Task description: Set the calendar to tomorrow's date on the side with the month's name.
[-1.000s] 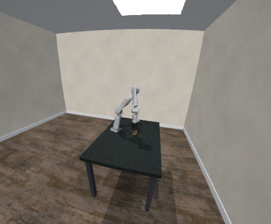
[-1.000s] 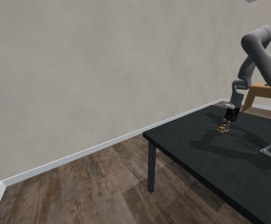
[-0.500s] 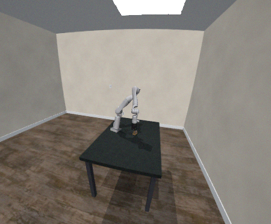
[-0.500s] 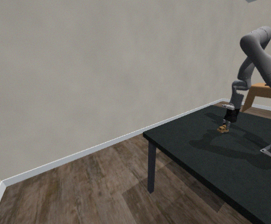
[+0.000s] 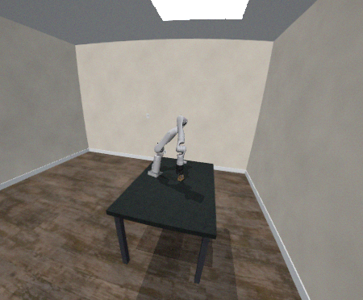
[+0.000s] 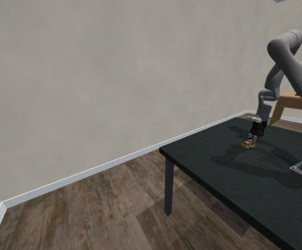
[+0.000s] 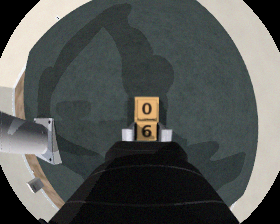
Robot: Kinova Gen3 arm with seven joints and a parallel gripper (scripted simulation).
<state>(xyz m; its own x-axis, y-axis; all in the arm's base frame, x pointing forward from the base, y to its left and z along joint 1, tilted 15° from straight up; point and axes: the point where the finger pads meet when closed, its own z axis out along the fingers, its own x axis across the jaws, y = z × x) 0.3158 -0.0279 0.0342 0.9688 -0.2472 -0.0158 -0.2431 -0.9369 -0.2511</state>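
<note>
Right now the wooden date cube is 1 cm below my hand.
</note>
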